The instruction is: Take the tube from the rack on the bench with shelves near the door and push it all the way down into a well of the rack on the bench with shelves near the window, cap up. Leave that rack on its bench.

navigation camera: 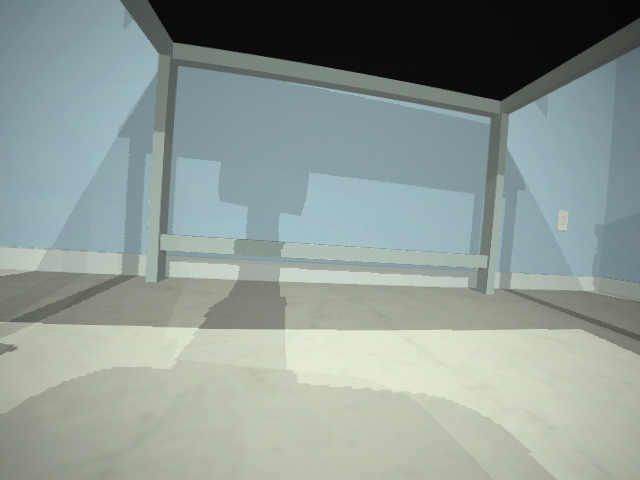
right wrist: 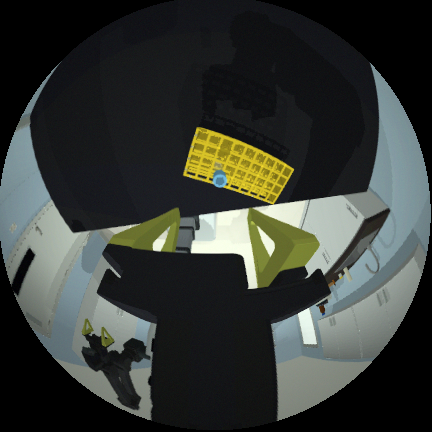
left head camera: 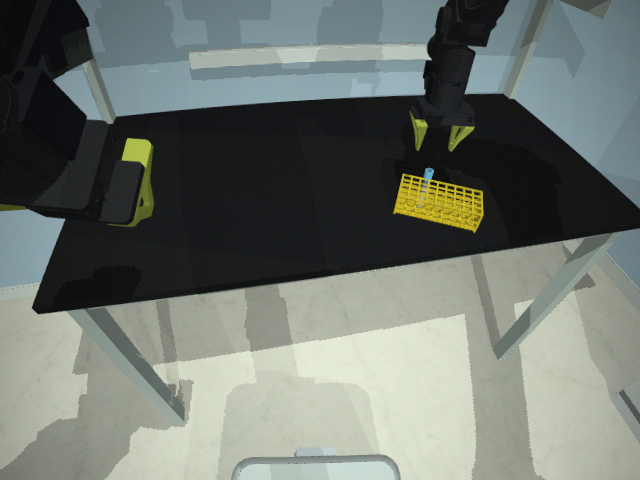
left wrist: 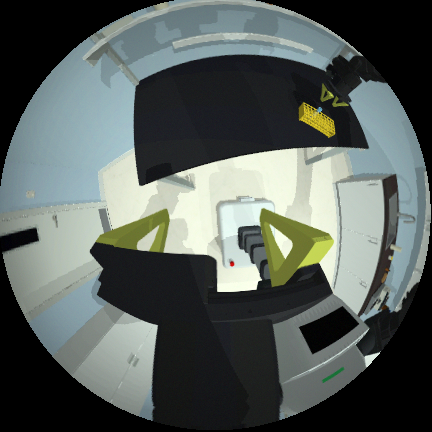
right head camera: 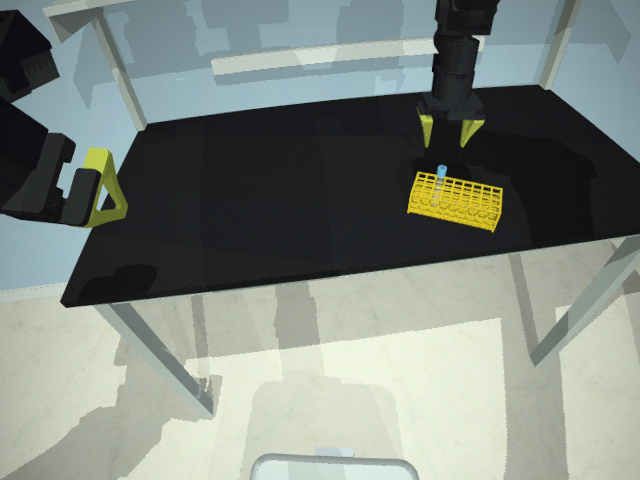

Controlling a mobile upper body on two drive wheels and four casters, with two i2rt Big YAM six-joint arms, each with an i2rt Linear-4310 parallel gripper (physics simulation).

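Frame: origin at the left arm's base, x ahead, y left, z up, level; millimetres.
Where they show: left gripper, fingertip midpoint: (right wrist: 93, 322) (left head camera: 102, 204) (left wrist: 213, 213) (right head camera: 84, 207); right gripper, fingertip midpoint: (right wrist: 213, 212) (left head camera: 433, 149) (left wrist: 326, 102) (right head camera: 443, 145); left arm's base, link origin: (right wrist: 131, 352).
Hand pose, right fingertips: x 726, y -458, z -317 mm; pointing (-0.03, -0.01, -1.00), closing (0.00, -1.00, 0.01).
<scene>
Things, the pixels of their centre, and the offset from my right fingertips. "spot": a spot on its surface instead. Level surfaces: height alone.
- yellow tube rack, body centre: (right wrist: 239, 164) (right head camera: 454, 200) (left head camera: 438, 202) (left wrist: 317, 119) dx +4, dy -53, dz -150 mm
- black bench top, surface height: dz -179 mm
- clear tube with a blue cap, surface spot: (left head camera: 428, 172) spot: dx +1, dy -4, dz -60 mm
A yellow tube rack (left head camera: 438, 202) stands on the right part of the black bench top (left head camera: 310, 180). A clear tube with a blue cap (left head camera: 428, 172) stands upright in a well at the rack's far left end, cap up. My right gripper (left head camera: 442, 138) hangs open and empty, pointing down, a little above and behind the tube. From the right wrist view the blue cap (right wrist: 219, 178) and the rack (right wrist: 238, 163) lie just ahead of the open fingers (right wrist: 211, 229). My left gripper (left head camera: 138, 180) is open and empty at the bench's left end, far from the rack.
Grey shelf posts (left head camera: 526, 49) and a rail (left head camera: 310, 53) stand behind the bench. Bench legs (left head camera: 548, 299) reach the floor. My own white base (left head camera: 315, 465) is below. Cabinets and a machine (left wrist: 322, 342) show in the left wrist view.
</scene>
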